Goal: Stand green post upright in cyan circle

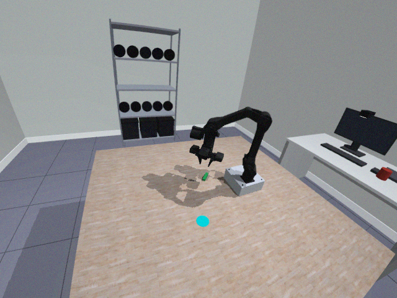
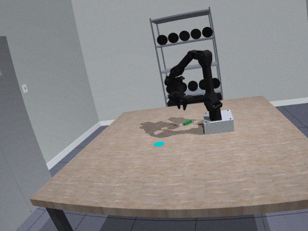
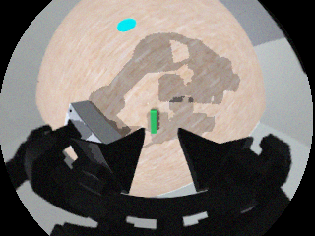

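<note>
Right now the green post is 10 cm below my gripper tip, 2 cm behind it and 1 cm to the right of it. From my gripper tip the other things lie so: cyan circle 28 cm to the left, 11 cm ahead, 10 cm below.
</note>
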